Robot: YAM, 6 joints.
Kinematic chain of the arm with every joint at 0, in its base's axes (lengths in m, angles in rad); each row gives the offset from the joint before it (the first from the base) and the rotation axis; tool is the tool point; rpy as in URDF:
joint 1: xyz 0 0 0.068 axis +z
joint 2: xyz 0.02 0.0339 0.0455 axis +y
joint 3: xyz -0.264 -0.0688 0 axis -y
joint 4: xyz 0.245 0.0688 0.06 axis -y
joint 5: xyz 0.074 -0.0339 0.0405 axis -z
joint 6: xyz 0.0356 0 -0.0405 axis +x
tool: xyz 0 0 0 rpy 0 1.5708 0
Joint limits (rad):
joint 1: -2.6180..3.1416
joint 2: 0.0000..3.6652
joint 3: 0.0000..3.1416
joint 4: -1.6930..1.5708
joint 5: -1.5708..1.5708
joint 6: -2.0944..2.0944
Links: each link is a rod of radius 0.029 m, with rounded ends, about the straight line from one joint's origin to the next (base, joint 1, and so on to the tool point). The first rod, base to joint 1, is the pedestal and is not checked.
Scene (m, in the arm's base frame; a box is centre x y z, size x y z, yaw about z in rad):
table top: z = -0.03
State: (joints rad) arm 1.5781 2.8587 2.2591 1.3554 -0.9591 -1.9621
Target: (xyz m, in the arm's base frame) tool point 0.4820 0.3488 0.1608
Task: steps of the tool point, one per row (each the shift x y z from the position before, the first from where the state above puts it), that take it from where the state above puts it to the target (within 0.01 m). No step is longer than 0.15 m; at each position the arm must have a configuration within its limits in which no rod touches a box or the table.
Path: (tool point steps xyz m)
1: 0.1452 -0.0057 -0.0005
2: 0.1401 -0.0419 -0.0005
3: 0.1261 -0.0760 -0.0007
4: 0.1040 -0.1057 -0.0007

